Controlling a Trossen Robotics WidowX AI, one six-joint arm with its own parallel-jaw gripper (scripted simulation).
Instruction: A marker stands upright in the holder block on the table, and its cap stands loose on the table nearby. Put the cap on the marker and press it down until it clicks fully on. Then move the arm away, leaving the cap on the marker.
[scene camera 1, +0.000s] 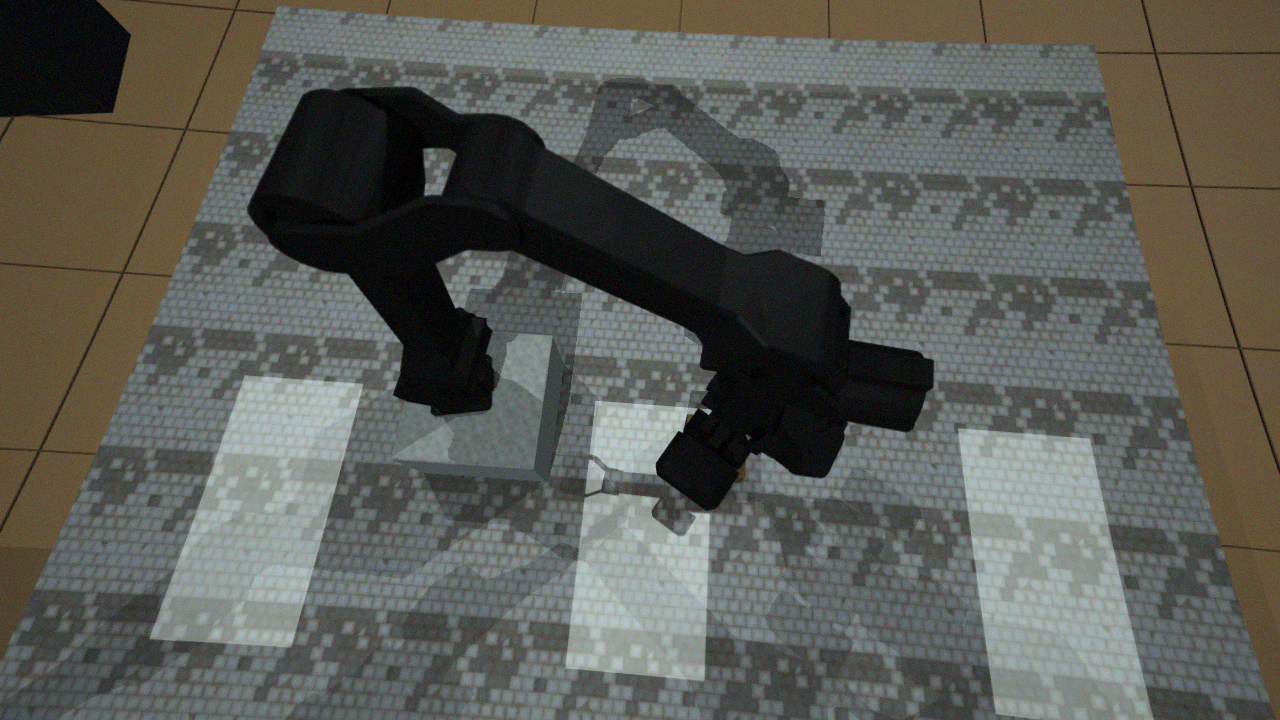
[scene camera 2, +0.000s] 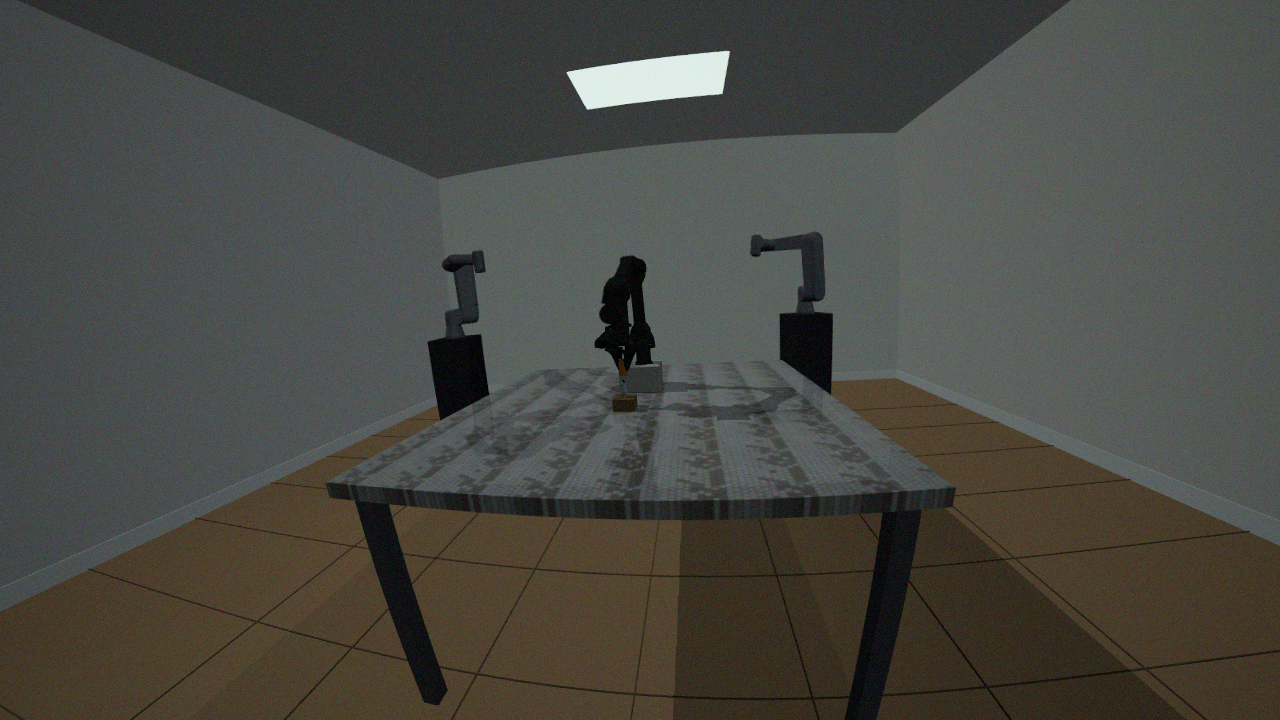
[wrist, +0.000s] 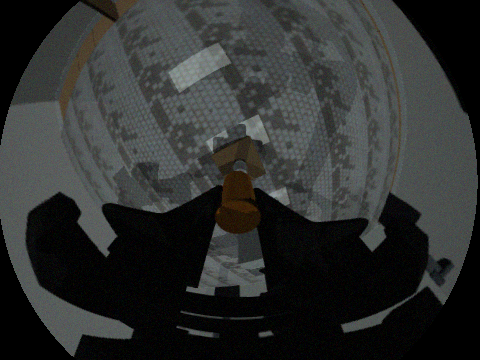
Labels:
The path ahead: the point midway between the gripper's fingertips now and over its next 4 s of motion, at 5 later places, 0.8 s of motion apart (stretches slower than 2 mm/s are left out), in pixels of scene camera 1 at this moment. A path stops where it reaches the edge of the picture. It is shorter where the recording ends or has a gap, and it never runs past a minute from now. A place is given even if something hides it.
The gripper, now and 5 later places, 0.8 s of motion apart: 728, 425; 725, 432; 720, 439; 729, 426; 726, 425; 725, 432

